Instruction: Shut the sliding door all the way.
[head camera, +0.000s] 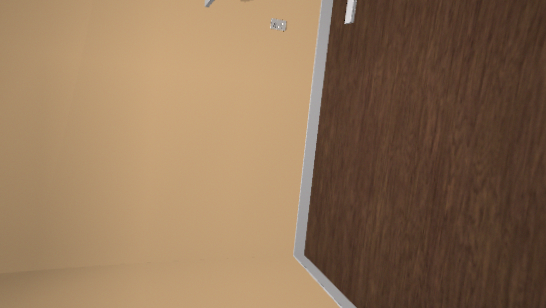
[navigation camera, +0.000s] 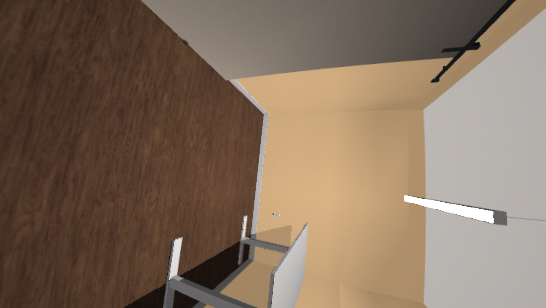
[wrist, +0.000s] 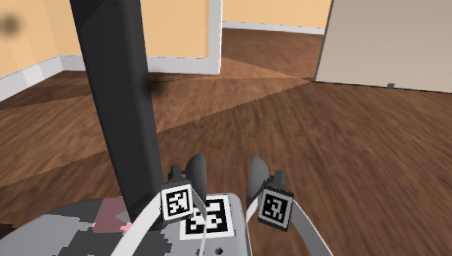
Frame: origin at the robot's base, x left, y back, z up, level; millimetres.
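Where they show: gripper, fingertip midpoint: (wrist: 226, 172).
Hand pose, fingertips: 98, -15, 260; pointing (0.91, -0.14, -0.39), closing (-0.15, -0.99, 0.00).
Observation:
After its pixels a point has its place, as x, y, z.
The sliding door (navigation camera: 325, 35) {948, -1304, 1156} (wrist: 385, 45) {996, -976, 236} is a plain grey-beige panel. It fills the top of the sideways navigation view, hanging from a black rail (navigation camera: 492, 24) {984, -1470, 2238}, and stands at the upper right of the wrist view. There an open doorway shows left of the door, between its edge and the white-trimmed wall end (wrist: 215, 40) {1168, -93, 186}, with floor of another room beyond. The door does not show in the head view. My gripper (wrist: 226, 172) {98, -15, 260} is open and empty, above the robot's own base and well away from the door.
A white-topped desk (navigation camera: 291, 265) {-912, -1463, 950} stands by the far wall; its foot (head camera: 350, 11) shows in the head view. An outlet (head camera: 278, 24) {-952, -2655, 400} (navigation camera: 276, 215) {-950, -2654, 414} is on the wall. A lamp (navigation camera: 450, 207) {-274, -1560, 2077} hangs from the ceiling. The robot's dark mast (wrist: 117, 100) {116, 67, 319} blocks part of the wrist view.

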